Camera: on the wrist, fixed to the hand. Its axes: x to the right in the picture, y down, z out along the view.
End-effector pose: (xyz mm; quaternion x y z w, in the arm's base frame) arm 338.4 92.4 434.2 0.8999 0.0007 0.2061 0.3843
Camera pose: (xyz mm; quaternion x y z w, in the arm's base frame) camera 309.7 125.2 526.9 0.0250 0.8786 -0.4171 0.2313
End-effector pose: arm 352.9 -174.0 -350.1 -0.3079 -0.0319 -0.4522 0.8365
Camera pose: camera 375.7 -214.9 -441.3 0.0100 0.3365 0.8344 0.4365
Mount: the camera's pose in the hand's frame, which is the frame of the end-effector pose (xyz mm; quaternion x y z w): 13.3 45.6 -90.8 -0.0172 -0.0430 -0.9986 0.0260
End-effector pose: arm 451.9 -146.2 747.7 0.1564 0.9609 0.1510 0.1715
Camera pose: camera 417.2 -121.7 840.9 -0.9519 0.1712 -0.1575 0.1993
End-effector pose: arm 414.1 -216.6 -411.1 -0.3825 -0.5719 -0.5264 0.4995
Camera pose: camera 470.6 -300.2 -392.9 -0.5299 0.4093 0.5059 0.5438
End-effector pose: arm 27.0 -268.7 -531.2 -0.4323 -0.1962 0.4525 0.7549
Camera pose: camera 72.8 -290.6 -620.2 0.1912 -0.4770 -0.7269 0.4556
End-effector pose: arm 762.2 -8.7 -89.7 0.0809 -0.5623 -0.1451 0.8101
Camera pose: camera 858.0 27.1 -96.7 -0.5434 -0.0338 0.8259 0.1466
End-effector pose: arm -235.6 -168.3 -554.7 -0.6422 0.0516 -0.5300 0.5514
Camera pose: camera -273.2 -253.9 -596.6 0.1005 0.6545 0.5359 0.5237
